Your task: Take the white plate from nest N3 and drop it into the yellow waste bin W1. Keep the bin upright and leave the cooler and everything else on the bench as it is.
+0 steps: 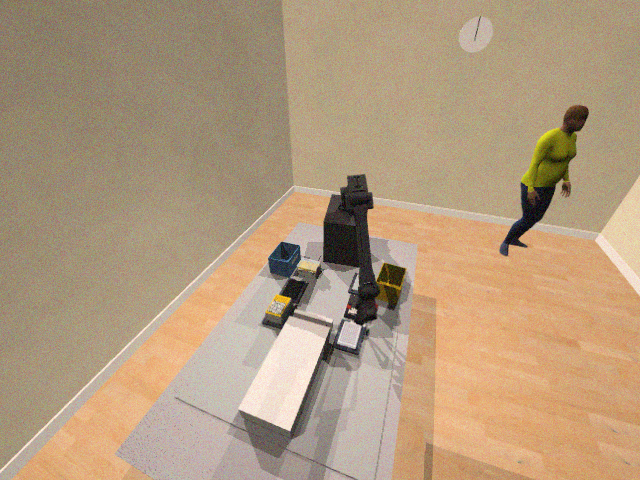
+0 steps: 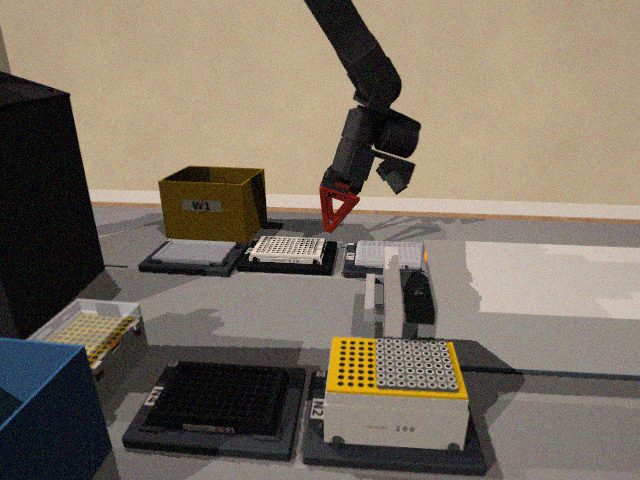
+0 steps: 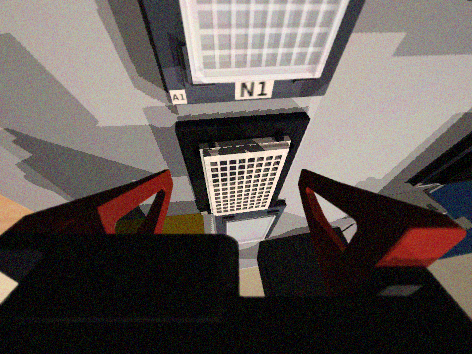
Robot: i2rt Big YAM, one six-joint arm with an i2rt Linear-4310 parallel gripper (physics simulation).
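The yellow bin W1 stands upright. Beside it, a flat whitish plate lies in a dark nest. A white gridded plate sits on a black block, probably the cooler. A clear-white plate sits in nest N1. No N3 label is readable. My gripper is open and empty, hanging tilted above the gridded plate, with a gap below the fingertips.
A long white machine lies beside N1. A yellow-topped tip box sits in N2, beside a black plate. A blue bin and a clear-walled box stand near the black pedestal.
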